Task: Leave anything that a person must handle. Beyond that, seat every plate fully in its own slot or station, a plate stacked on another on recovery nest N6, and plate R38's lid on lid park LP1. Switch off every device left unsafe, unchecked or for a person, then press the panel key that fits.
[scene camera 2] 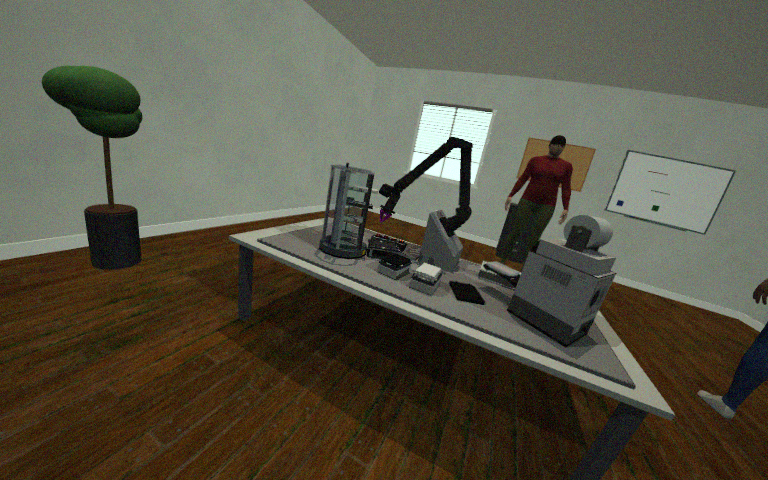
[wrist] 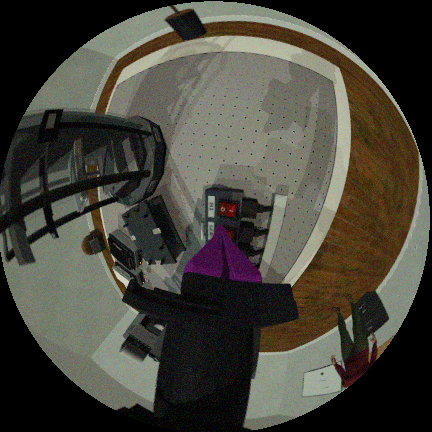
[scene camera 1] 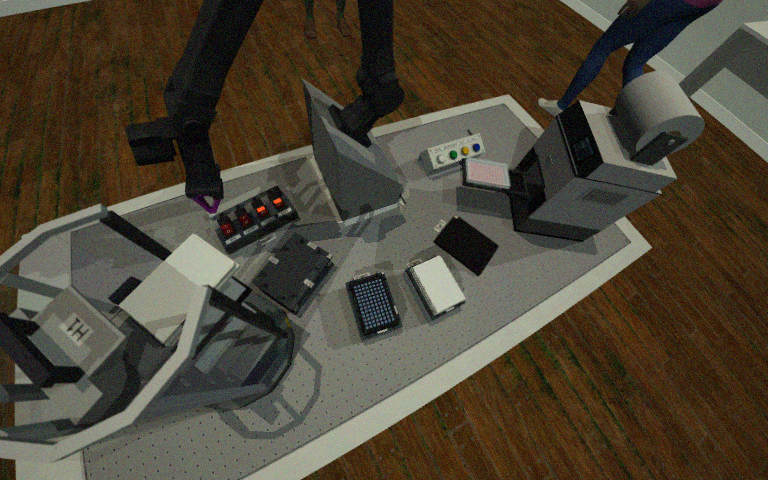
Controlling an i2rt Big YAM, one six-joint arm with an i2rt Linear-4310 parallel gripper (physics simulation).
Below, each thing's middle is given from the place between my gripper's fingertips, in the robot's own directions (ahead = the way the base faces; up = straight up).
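Labels:
The plate hotel (scene camera 1: 86,372) is 10 cm above my hand, 3 cm to the right of it and 30 cm ahead of it. Then there's the well plate (scene camera 1: 375,310), which from my hand is 30 cm to the left, 32 cm ahead and 7 cm below.

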